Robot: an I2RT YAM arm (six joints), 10 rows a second.
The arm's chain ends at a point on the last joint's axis. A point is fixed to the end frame.
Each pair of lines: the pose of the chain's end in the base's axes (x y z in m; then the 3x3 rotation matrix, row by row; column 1 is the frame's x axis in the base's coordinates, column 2 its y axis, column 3 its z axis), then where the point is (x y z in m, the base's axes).
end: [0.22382 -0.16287 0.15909], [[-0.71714 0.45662 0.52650], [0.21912 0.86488 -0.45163], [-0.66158 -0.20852 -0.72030]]
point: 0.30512 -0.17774 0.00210
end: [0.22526 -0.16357 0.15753], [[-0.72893 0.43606 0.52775], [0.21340 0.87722 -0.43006], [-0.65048 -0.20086 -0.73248]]
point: 0.30509 -0.17447 -0.00054
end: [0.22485 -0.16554 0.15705], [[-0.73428 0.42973 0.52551], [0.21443 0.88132 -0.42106], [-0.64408 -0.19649 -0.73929]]
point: 0.30373 -0.17470 -0.00160
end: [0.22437 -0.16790 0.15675], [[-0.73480 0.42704 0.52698], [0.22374 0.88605 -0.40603], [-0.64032 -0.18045 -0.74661]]
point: 0.30332 -0.17395 -0.00202
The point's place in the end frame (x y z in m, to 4 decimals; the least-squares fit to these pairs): 0.0423 0.0570 0.1626
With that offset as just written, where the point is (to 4 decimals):
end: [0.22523 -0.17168 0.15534], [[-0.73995 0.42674 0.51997], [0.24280 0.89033 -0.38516], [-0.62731 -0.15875 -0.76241]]
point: 0.3028 -0.1733 -0.0042
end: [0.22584 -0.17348 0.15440], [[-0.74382 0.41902 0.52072], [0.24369 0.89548 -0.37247], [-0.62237 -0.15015 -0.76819]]
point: 0.3029 -0.1727 -0.0054
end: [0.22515 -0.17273 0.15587], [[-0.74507 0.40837 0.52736], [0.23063 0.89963 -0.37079], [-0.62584 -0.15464 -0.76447]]
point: 0.3027 -0.1720 -0.0037
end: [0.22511 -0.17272 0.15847], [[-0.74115 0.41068 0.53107], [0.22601 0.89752 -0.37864], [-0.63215 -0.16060 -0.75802]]
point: 0.3035 -0.1736 -0.0007
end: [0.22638 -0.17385 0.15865], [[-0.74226 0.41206 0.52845], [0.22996 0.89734 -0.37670], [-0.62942 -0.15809 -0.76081]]
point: 0.3044 -0.1742 -0.0007
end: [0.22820 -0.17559 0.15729], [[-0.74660 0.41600 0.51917], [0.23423 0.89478 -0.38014], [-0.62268 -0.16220 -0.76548]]
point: 0.3047 -0.1765 -0.0028
